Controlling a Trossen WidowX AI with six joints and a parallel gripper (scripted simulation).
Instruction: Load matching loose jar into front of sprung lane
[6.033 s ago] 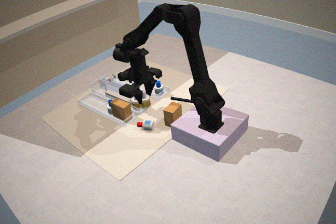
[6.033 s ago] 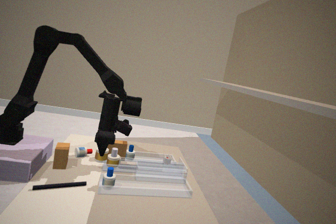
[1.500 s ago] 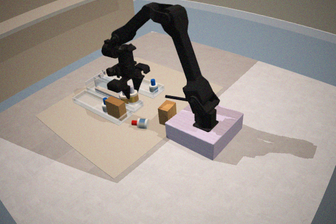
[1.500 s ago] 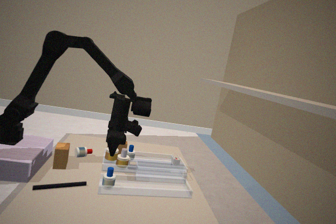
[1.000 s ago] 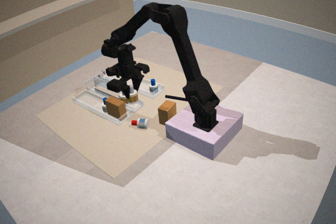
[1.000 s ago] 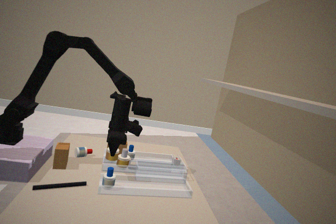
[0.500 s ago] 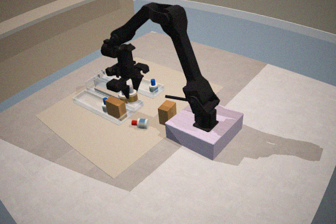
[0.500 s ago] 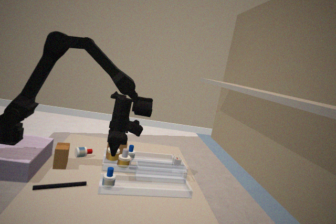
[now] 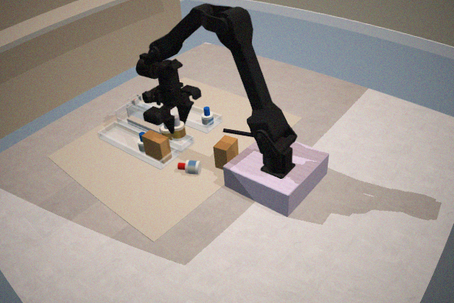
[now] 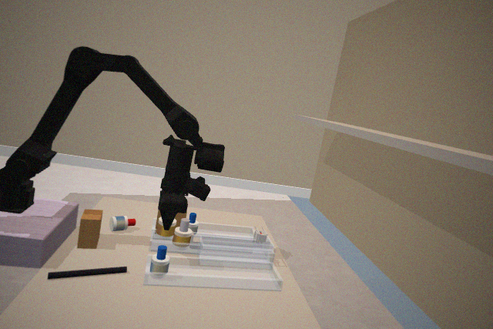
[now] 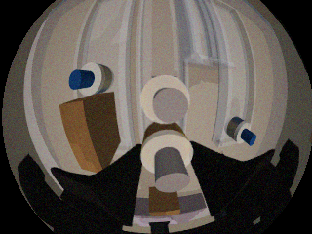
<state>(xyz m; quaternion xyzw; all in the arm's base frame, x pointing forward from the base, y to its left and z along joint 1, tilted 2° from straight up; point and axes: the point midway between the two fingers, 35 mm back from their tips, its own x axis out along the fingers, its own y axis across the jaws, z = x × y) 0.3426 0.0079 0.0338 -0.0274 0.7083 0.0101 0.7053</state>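
Right now my gripper tip is 8 cm to the right of the brown box, 2 cm above it and 1 cm short of it. Also, from my gripper tip: black rod (15 cm to the right, 13 cm behind, 5 cm below); then clear lane (15 cm ahead, 4 cm below, 2 cm to the right).
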